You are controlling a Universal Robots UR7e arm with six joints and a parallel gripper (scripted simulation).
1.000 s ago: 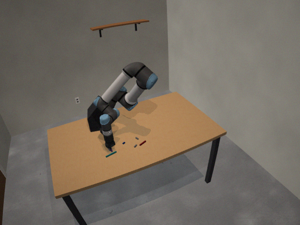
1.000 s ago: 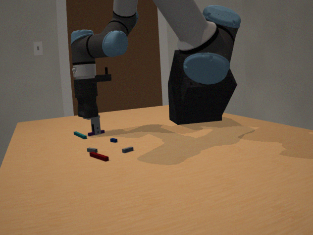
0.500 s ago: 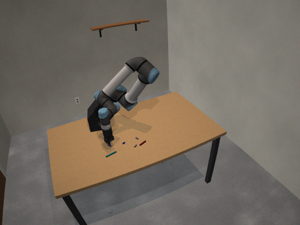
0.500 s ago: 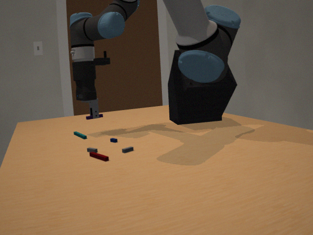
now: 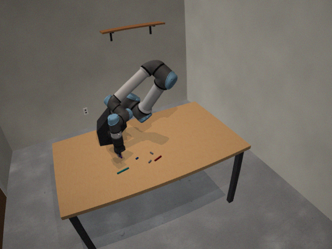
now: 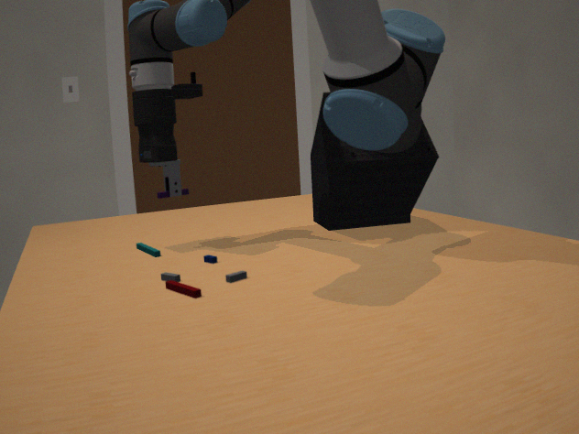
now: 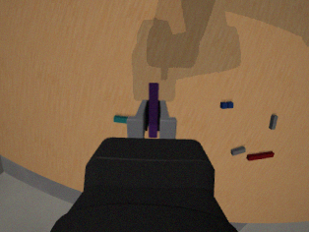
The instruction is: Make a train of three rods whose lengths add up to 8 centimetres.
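Right now my hand is 6 cm short of the turquoise rod, 1 cm to the left of it and 11 cm above it. Also, from my hand: red rod (6 cm ahead, 27 cm to the left, 11 cm below); then purple rod (1 cm below).
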